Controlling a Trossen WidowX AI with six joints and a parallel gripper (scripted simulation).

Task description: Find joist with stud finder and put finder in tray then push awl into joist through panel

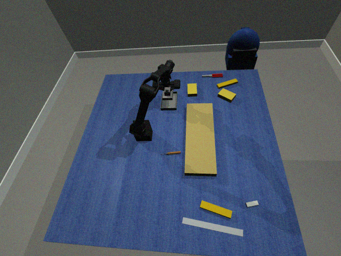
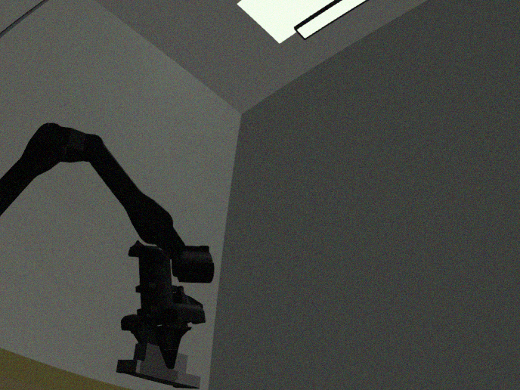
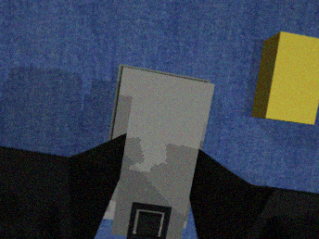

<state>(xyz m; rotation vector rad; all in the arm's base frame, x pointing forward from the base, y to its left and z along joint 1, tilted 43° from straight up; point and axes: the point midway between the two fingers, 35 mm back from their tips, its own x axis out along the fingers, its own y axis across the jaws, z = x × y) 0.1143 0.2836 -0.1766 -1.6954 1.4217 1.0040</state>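
Right now the square light is 4 cm to the right of my gripper tip and 3 cm above it. Round my gripper tip: stud finder: 2 cm to the right, 2 cm above; orange-handled awl: 44 cm to the right, 10 cm below, 7 cm ahead; grey tray: 9 cm below, 1 cm to the right.
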